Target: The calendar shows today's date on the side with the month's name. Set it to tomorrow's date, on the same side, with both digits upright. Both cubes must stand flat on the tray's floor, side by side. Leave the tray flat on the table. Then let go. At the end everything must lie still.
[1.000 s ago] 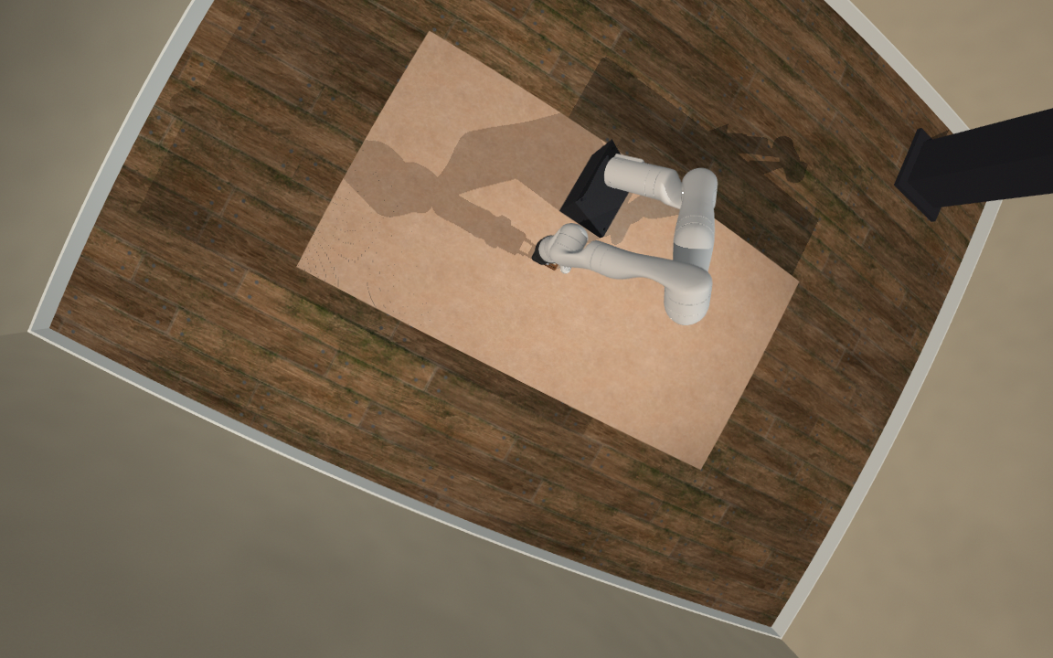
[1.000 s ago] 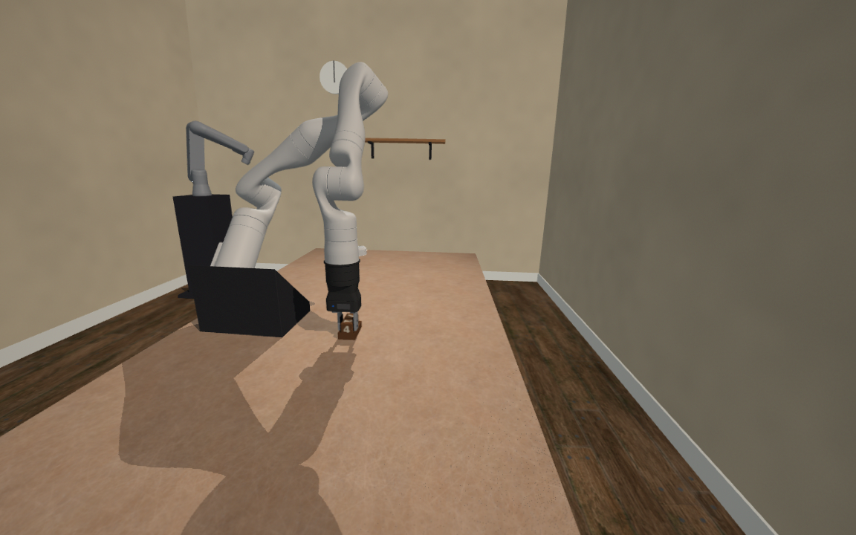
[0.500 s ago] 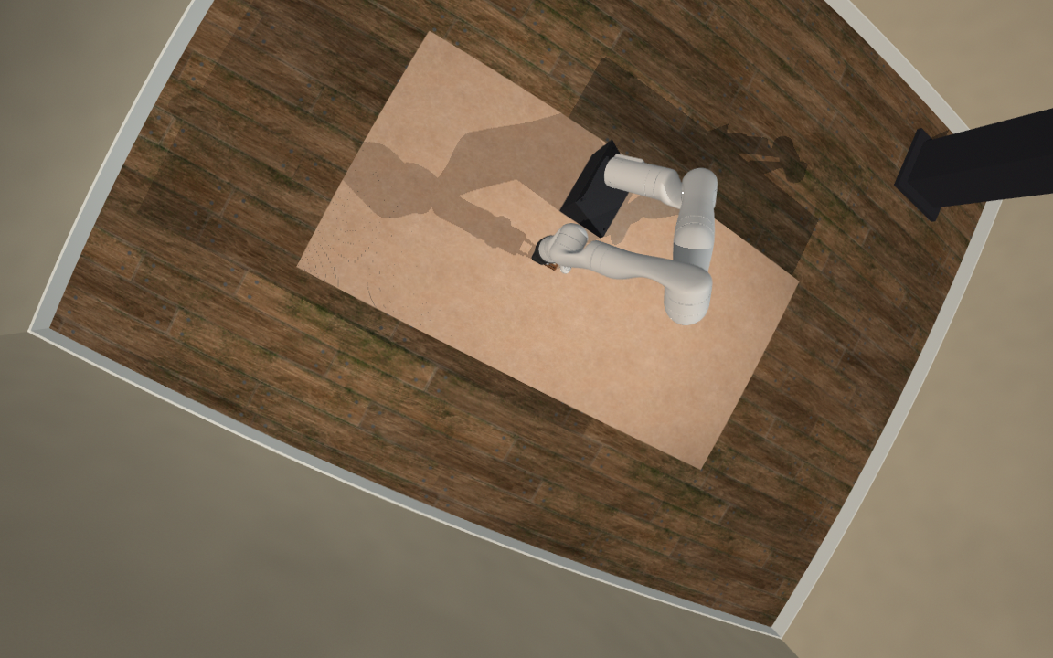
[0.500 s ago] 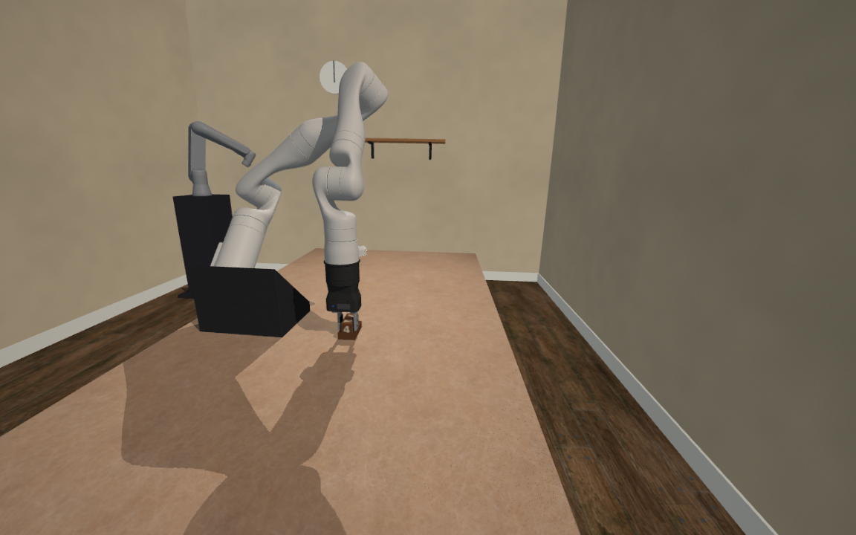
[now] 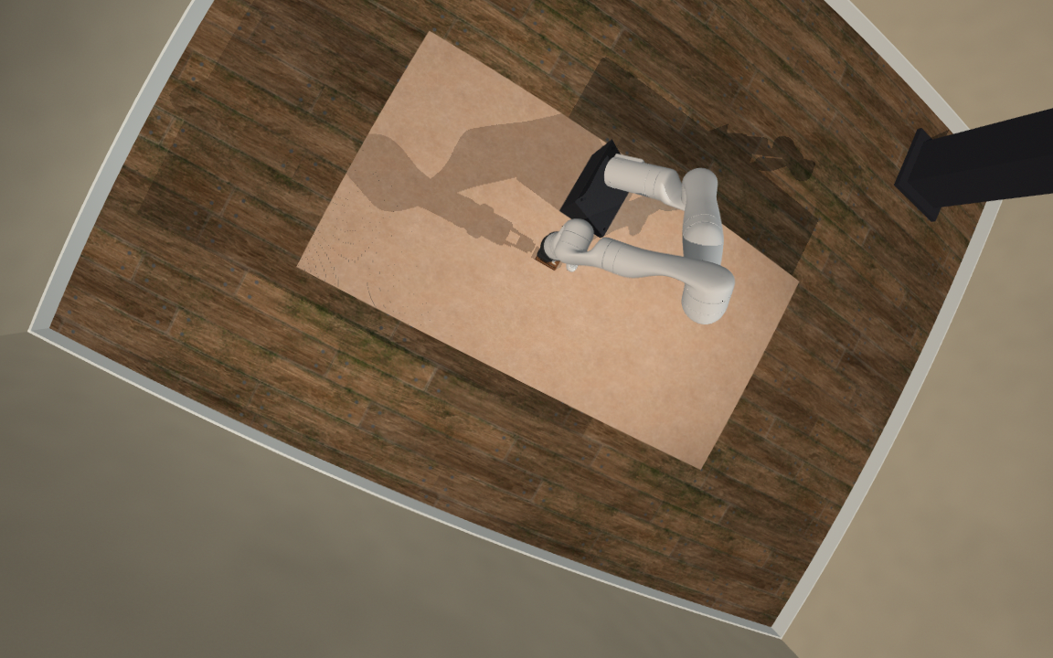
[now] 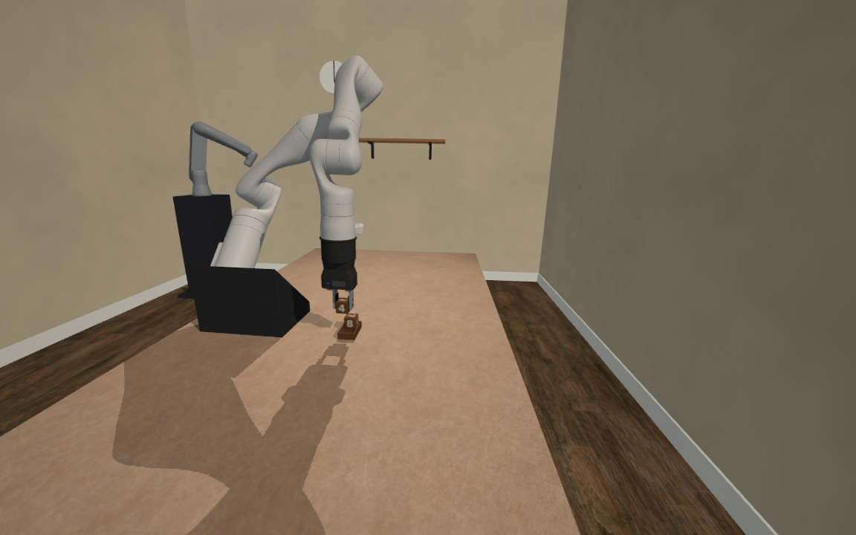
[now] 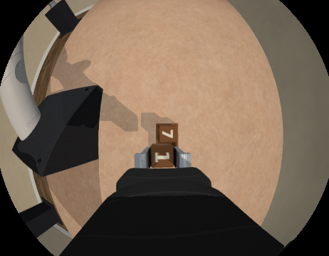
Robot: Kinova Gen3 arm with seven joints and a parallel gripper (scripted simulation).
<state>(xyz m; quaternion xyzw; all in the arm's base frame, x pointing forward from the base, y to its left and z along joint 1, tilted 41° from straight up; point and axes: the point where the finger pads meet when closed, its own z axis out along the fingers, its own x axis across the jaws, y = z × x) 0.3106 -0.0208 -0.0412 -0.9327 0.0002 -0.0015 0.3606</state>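
Right now my hand is 10 mm short of the dark wooden tray, 10 mm to the right of it and 80 mm above it. The rest, counted from my hand: brown cube (10 mm below).
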